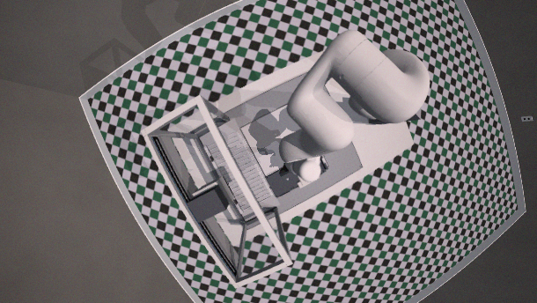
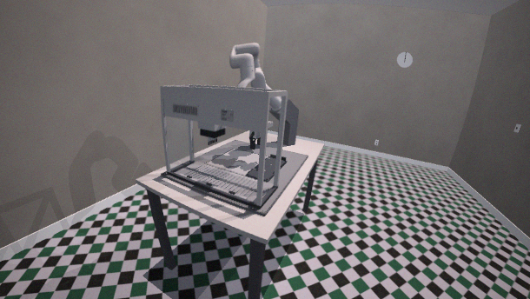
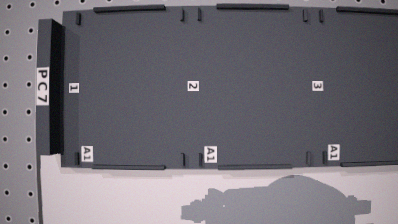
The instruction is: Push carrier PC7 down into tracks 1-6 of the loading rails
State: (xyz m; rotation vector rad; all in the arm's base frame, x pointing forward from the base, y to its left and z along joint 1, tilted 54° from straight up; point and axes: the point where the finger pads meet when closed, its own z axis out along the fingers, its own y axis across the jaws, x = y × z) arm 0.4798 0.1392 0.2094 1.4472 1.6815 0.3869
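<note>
Right now the carrier PC7 is 110 mm below my hand, 90 mm to the left of it and 10 mm ahead of it.
</note>
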